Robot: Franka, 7 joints.
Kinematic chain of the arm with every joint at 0, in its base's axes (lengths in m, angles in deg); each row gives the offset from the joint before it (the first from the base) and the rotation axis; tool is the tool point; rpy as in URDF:
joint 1: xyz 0 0 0.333 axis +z
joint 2: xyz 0 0 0 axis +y
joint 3: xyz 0 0 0.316 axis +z
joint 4: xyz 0.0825 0 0 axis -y
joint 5: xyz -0.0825 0 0.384 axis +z
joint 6: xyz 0 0 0 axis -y
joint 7: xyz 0.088 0 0 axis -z
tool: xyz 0 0 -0.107 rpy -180 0 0
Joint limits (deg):
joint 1: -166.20..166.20
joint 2: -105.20..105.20
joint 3: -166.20..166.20
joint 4: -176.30..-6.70
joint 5: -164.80..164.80
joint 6: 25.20..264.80
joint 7: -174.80..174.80
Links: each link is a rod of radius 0.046 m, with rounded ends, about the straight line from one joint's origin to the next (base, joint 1, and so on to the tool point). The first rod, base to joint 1, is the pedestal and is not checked.
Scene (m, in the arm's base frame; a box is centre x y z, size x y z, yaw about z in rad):
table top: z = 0
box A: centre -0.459 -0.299 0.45 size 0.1 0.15 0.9 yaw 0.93
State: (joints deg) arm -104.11 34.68 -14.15 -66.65 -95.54 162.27 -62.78
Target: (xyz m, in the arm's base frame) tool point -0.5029 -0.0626 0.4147
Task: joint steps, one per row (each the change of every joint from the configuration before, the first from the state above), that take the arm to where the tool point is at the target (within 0.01 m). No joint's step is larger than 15 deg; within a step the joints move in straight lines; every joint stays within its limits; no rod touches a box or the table.
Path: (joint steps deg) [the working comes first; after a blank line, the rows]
Joints at the target: -136.63 -2.40 -45.77 -126.46 -112.47 182.65 -62.78
Straight joint move there: touches box A.

1: -1.56 -4.24 2.19 -13.27 1.40 -3.57 5.23
2: -1.56 -4.25 2.19 -13.28 1.41 -3.57 5.22
3: -1.56 -4.24 2.19 -13.27 1.40 -3.56 5.23
4: -1.55 -4.24 2.18 -13.28 1.40 -3.57 5.22
5: -1.56 -4.24 2.19 -13.27 1.41 -3.57 5.23
6: -5.39 -6.34 -6.67 -14.43 -9.93 6.35 4.78
7: -5.39 -6.34 -6.66 -14.42 -9.94 6.35 4.77
8: -5.39 -6.34 -6.67 -14.43 -9.93 6.35 4.78
9: -2.14 0.79 -5.64 12.46 1.46 4.79 -10.12
10: -2.14 0.78 -5.64 12.46 1.47 4.79 -10.11
11: -2.14 0.79 -5.64 12.46 1.46 4.79 -10.12
12: -2.14 0.79 -5.64 12.46 1.46 4.80 -10.11

